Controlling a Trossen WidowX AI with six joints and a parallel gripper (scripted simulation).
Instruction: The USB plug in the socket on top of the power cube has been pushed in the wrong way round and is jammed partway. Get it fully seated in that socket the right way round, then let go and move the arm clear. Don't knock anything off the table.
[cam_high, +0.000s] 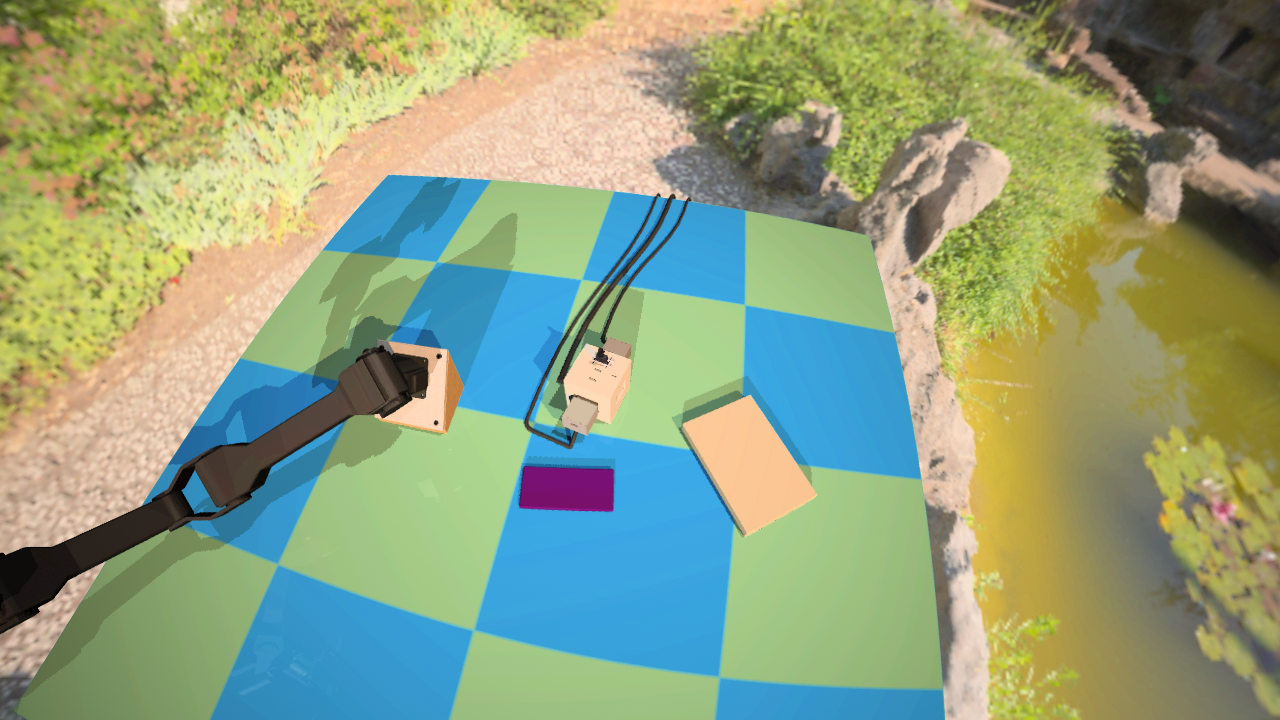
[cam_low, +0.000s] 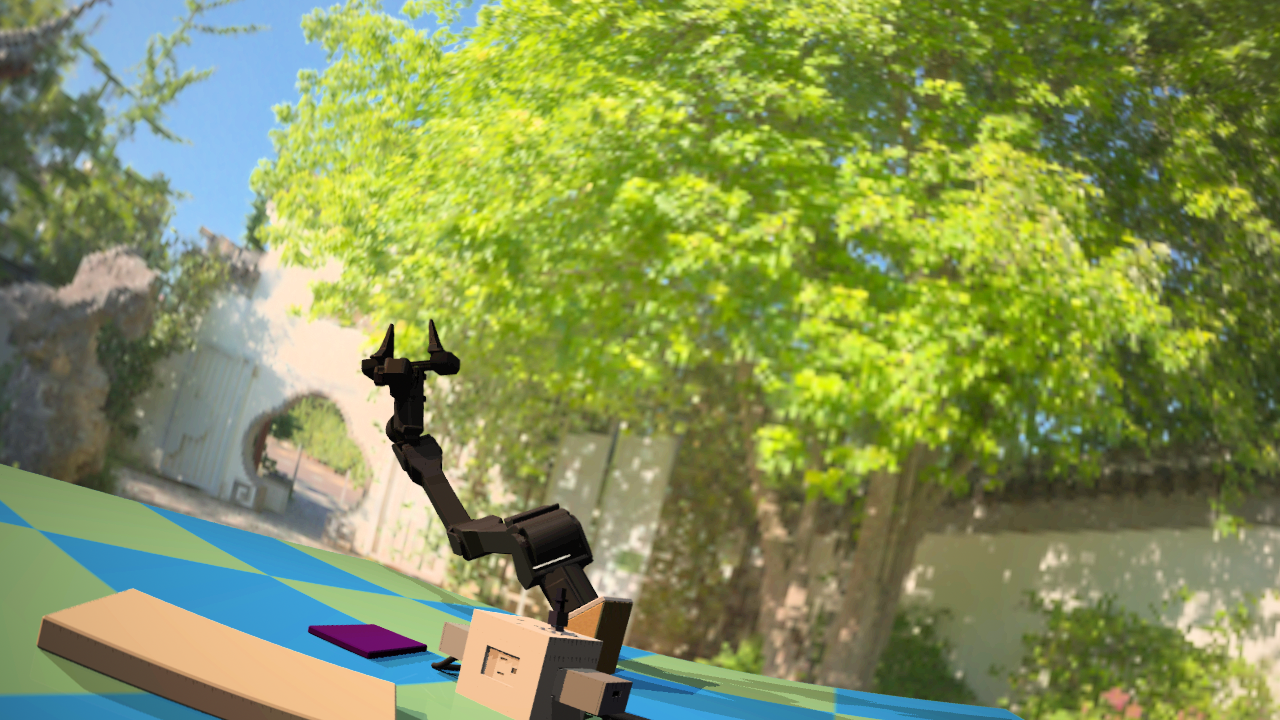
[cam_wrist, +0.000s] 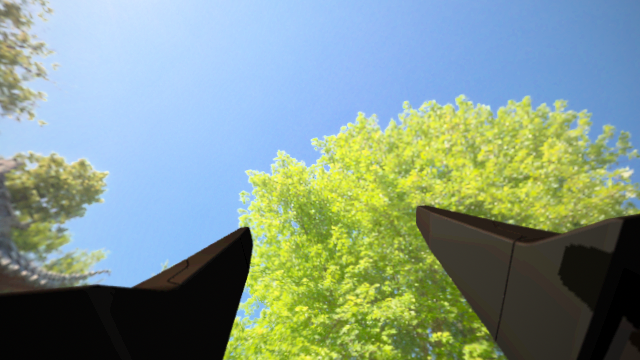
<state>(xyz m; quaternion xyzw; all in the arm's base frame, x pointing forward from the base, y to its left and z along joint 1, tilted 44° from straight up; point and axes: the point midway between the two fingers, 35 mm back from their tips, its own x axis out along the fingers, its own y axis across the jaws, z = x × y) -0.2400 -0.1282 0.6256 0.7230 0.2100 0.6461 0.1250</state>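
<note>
Now: gripper tip 53 cm short of the USB plug, 61 cm to the right of it and 38 cm above it. Round my gripper tip: USB socket: 53 cm ahead, 61 cm to the left, 40 cm below; then flat tan board: 77 cm ahead, 51 cm to the left, 46 cm below; then purple flat card: 51 cm ahead, 43 cm to the left, 47 cm below.
</note>
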